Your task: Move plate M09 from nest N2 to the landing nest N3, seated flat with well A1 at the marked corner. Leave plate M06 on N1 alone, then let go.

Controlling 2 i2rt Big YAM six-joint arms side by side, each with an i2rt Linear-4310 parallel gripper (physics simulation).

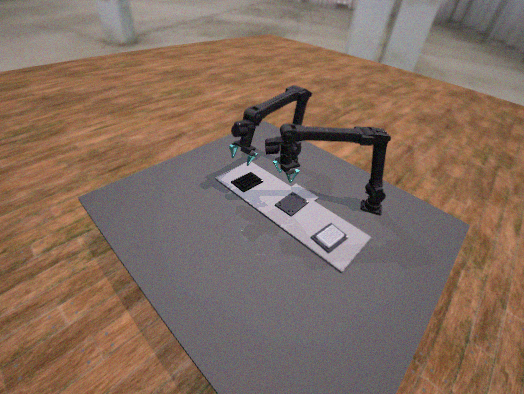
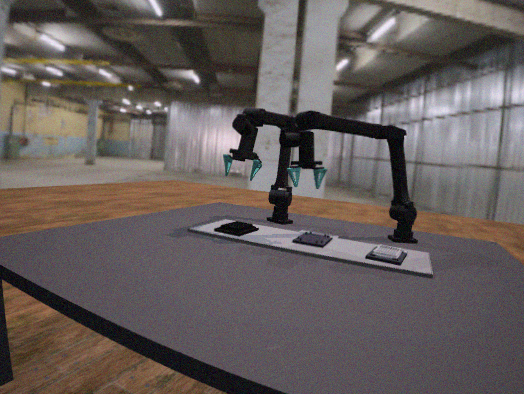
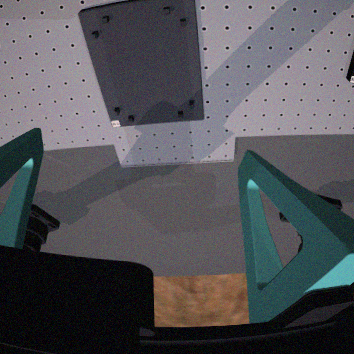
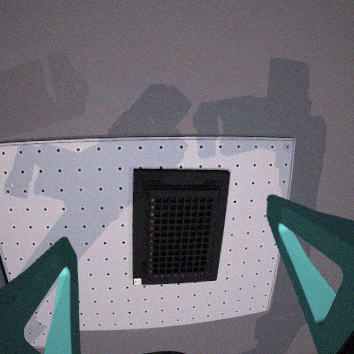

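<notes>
A black well plate sits flat on the nest at the board's left end. A white plate sits on the dark nest at the right end. The middle nest is bare, with corner pegs and a small white corner label. No plate or nest number is readable. My right gripper is open and empty, high above the black plate's end. My left gripper is open and empty, high near the middle nest.
The nests lie in a row on a pale perforated board, with a short tab behind the middle nest. The board lies on a grey table. Both arm bases stand behind it. The two grippers hang close side by side.
</notes>
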